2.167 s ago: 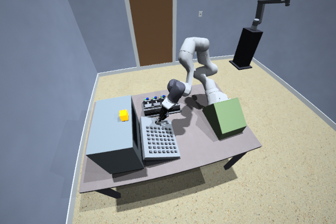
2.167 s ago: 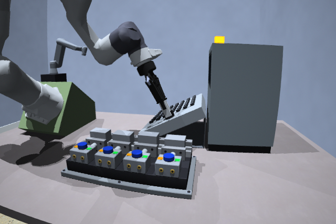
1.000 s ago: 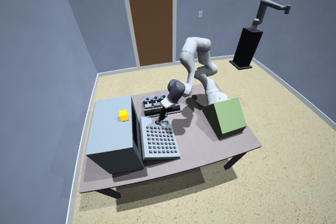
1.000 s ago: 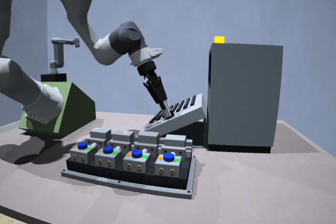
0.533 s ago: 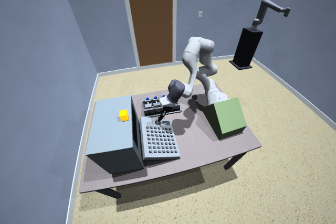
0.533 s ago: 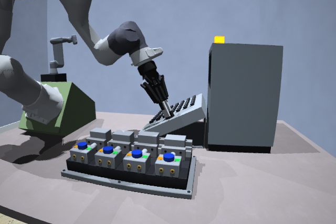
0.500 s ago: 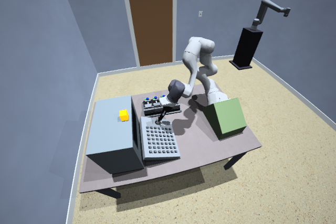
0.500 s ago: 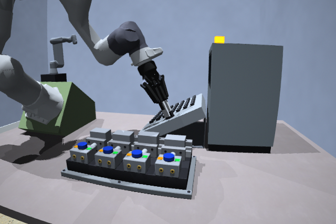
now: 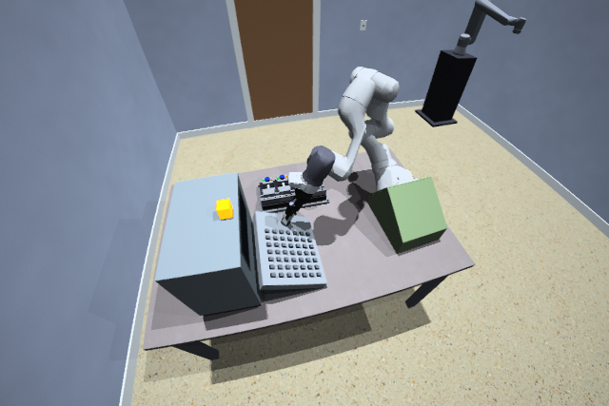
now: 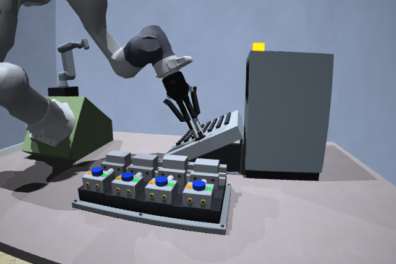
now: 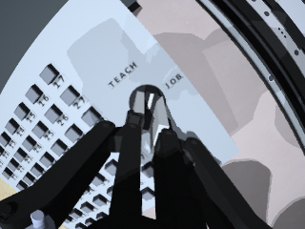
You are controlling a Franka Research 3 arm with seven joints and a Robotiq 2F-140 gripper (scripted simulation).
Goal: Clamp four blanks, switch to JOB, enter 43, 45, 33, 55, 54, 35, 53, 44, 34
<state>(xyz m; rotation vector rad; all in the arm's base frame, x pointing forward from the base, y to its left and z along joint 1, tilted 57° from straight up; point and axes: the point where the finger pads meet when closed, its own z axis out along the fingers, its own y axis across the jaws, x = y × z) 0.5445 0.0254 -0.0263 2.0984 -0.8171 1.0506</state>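
My hand is 1 cm short of the selector knob, 1 cm to the left of it and 2 cm above it. Also, from my hand: keypad: 4 cm ahead, 11 cm to the left, 7 cm below; then key: 1 cm behind, 13 cm to the left, 5 cm below.
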